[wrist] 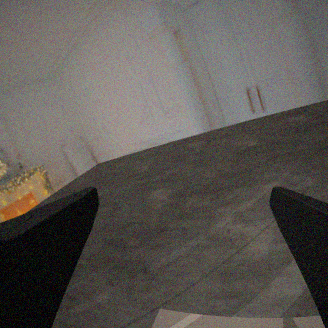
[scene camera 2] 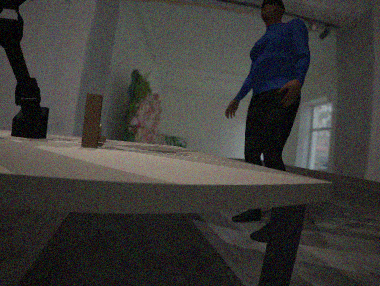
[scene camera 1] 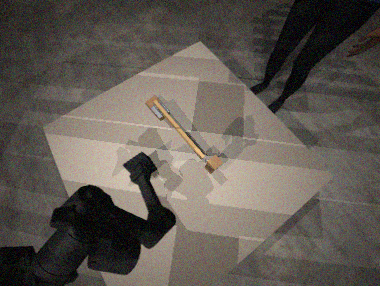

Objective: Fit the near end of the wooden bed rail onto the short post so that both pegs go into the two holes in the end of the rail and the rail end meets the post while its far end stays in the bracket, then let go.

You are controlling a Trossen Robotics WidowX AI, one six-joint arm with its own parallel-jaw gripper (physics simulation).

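Where they show: gripper, fingertip midpoint: (wrist: 185,196); arm's base, origin of the base link: (scene camera 2: 32,114) (scene camera 1: 141,166).
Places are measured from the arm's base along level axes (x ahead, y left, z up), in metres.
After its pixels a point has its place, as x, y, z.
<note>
The wooden rail (scene camera 1: 180,131) {0.279, 0.013, -0.023} runs diagonally across the table. Its far end lies at the bracket (scene camera 1: 152,101) {0.294, 0.253, 0.001}, a wooden block with grey plates. Its near end lies close beside the short post (scene camera 1: 215,162) {0.267, -0.247, 0.079} (scene camera 2: 92,120) {0.269, -0.270, -0.009}, with a small grey part showing between them. Whether the pegs are in the holes is too small to tell. The post stands upright. My gripper (wrist: 185,196) {-0.245, -0.228, 0.513} is open and empty, with its fingers wide apart. It faces away from the rail, towards the floor and a wall. The rail, post and bracket do not show in the wrist view.
The table (scene camera 1: 260,185) {0.394, -0.506, -0.101} (scene camera 2: 215,176) {0.485, -0.677, -0.101} (wrist: 175,319) {-0.501, -0.498, -0.101} carries the parts and shadows of the arm. The black arm (scene camera 1: 112,225) {-0.034, -0.207, 0.459} (scene camera 2: 17,60) {-0.011, -0.193, 0.169} is left of the post. A person (scene camera 1: 305,45) (scene camera 2: 277,65) stands beyond the table's edge.
</note>
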